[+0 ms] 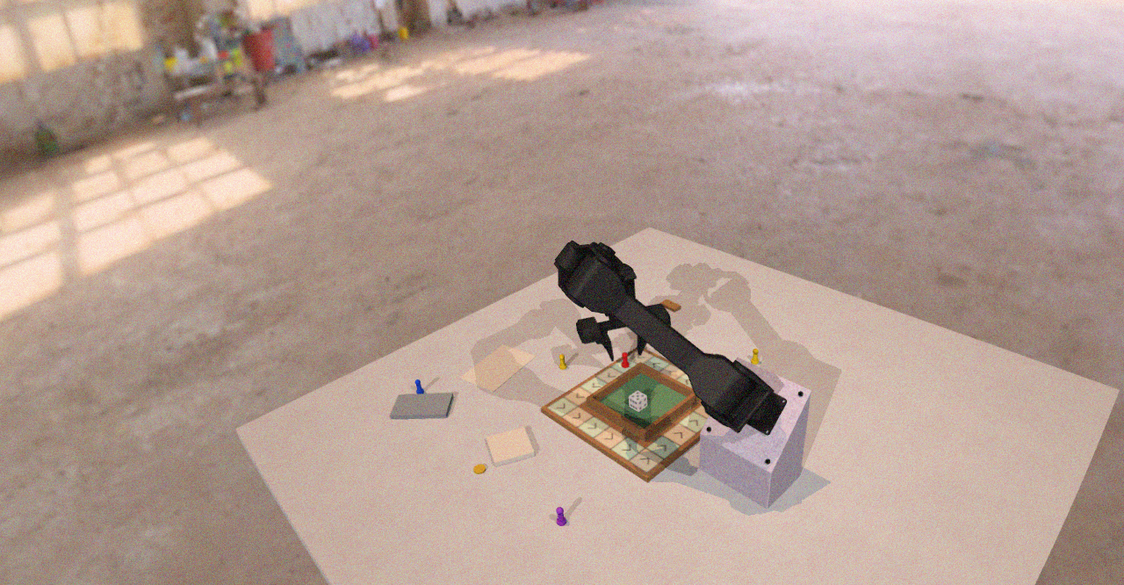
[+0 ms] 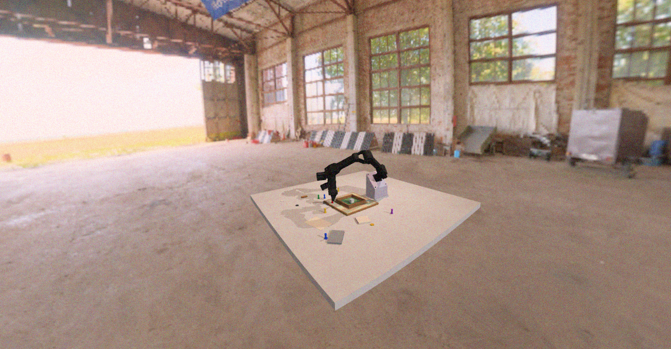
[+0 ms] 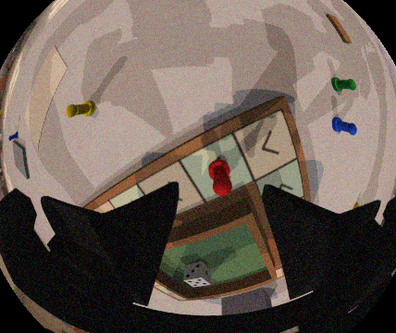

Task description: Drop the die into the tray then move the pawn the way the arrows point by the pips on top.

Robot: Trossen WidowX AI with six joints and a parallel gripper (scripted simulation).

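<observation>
The red pawn is 1 cm below my gripper tip. From my gripper tip the other things lie so: green dice tray 11 cm behind, 6 cm to the left, 3 cm below; white die 11 cm behind, 8 cm to the left, 1 cm below; green pawn 3 cm ahead, 16 cm to the right, 2 cm below.
</observation>
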